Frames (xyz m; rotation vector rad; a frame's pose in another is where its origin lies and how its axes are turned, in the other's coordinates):
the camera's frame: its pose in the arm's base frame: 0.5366 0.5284 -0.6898 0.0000 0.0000 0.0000
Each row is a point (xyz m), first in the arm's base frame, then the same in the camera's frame.
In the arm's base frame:
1: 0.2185 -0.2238 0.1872
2: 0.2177 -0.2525 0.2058
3: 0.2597 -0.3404 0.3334
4: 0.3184 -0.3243 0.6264
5: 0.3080 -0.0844 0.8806
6: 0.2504 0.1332 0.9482
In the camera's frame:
1: -0.3181 -0.7522 0.8770
2: -0.3189 -0.7809 0.8956
3: -0.2769 -0.8688 1.0232
4: -0.2182 -0.8527 1.3162
5: -0.2286 -0.6128 1.5704
6: -0.2862 -0.3952 1.6380

